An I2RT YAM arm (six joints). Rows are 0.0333 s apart.
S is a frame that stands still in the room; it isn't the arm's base.
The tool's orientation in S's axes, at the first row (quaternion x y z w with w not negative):
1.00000, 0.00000, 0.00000, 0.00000
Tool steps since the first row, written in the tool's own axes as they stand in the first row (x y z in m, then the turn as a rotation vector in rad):
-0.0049, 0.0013, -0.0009, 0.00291, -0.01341, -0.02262
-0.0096, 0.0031, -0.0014, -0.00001, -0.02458, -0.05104
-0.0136, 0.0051, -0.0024, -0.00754, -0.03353, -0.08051
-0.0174, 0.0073, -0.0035, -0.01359, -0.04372, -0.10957
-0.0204, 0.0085, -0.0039, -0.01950, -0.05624, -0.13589
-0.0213, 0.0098, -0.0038, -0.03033, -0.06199, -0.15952
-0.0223, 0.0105, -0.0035, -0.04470, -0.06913, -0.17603
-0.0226, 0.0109, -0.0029, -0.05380, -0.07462, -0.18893
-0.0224, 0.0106, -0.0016, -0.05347, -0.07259, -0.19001
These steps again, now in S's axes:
-0.0049, -0.0013, 0.0009, 0.00291, 0.01341, 0.02262
-0.0096, -0.0031, 0.0014, -0.00001, 0.02458, 0.05104
-0.0136, -0.0051, 0.0024, -0.00754, 0.03353, 0.08051
-0.0174, -0.0073, 0.0035, -0.01359, 0.04372, 0.10957
-0.0204, -0.0085, 0.0039, -0.01950, 0.05624, 0.13589
-0.0213, -0.0098, 0.0038, -0.03033, 0.06199, 0.15952
-0.0223, -0.0105, 0.0035, -0.04470, 0.06913, 0.17603
-0.0226, -0.0109, 0.0029, -0.05380, 0.07462, 0.18893
-0.0224, -0.0106, 0.0016, -0.05347, 0.07259, 0.19001

